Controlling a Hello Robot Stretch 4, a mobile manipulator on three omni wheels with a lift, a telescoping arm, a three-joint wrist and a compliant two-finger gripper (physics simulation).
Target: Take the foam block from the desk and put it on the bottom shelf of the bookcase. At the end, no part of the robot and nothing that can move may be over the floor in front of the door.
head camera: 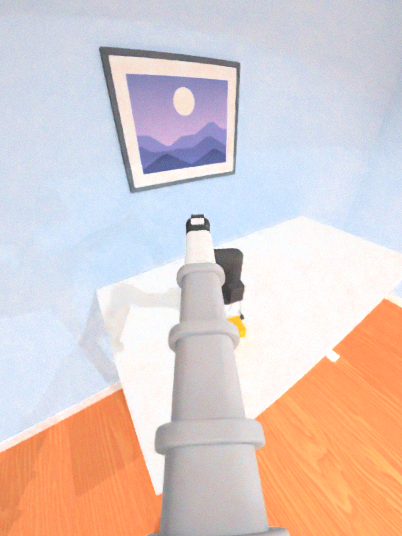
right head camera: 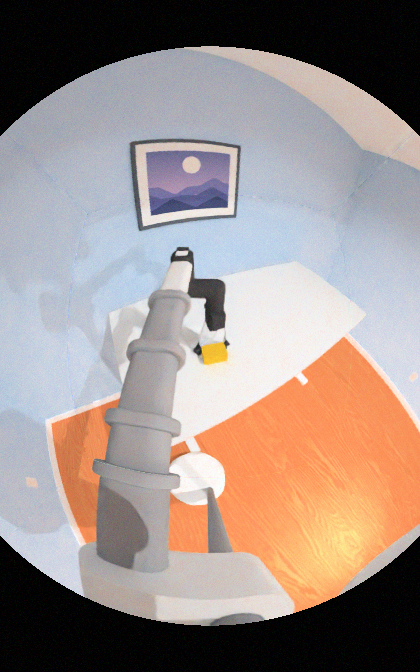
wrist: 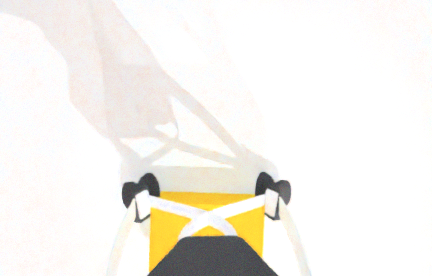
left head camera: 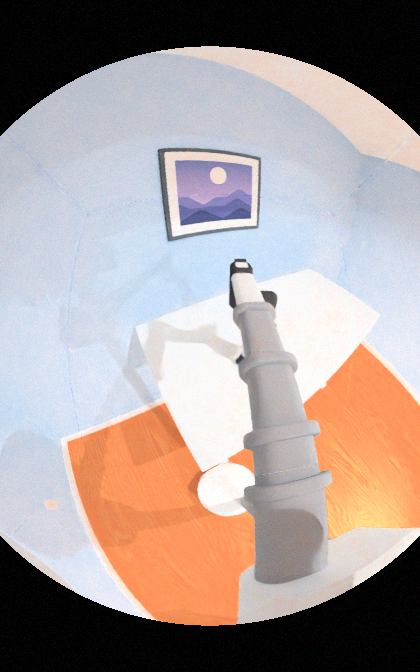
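Where they show: gripper, fingertip midpoint: [wrist: 206,187]; robot's base at its link origin: [left head camera: 226,488].
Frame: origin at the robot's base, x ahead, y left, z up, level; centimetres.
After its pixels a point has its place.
The yellow foam block [head camera: 241,327] {x 50.0, y -12.9, z 97.0 cm} [right head camera: 214,354] [wrist: 165,235] {x 50.7, y -5.9, z 96.8 cm} is at the top of the white desk [head camera: 300,280] {x 77.2, y -46.7, z 92.3 cm} [left head camera: 200,400] {x 36.9, y 12.5, z 92.3 cm} [right head camera: 300,310] [wrist: 350,100] {x 66.7, y -19.5, z 92.3 cm}. My gripper [right head camera: 212,346] [wrist: 206,187] {x 54.4, y -8.1, z 92.3 cm} points down at it and is shut on it, with one dark fingertip pad against each side in the wrist view. The block's near part is hidden behind the gripper's dark body in the wrist view. In the head camera view my arm covers part of the block. I cannot tell whether it is clear of the desk top. The bookcase and the door do not show in these views.
My long grey arm [head camera: 210,395] {x 16.5, y -0.3, z 134.1 cm} [left head camera: 280,400] {x 17.6, y 0.1, z 134.1 cm} [right head camera: 145,390] reaches over the desk. A round white seat [left head camera: 225,490] {x -0.5, y 1.6, z 18.7 cm} [right head camera: 197,477] stands by the desk's near edge on the orange wooden floor [head camera: 320,430] {x 38.5, y -71.5, z -2.8 cm} [right head camera: 280,450]. A framed picture [head camera: 237,120] {x 119.2, y -20.7, z 154.9 cm} hangs on the blue wall behind the desk.
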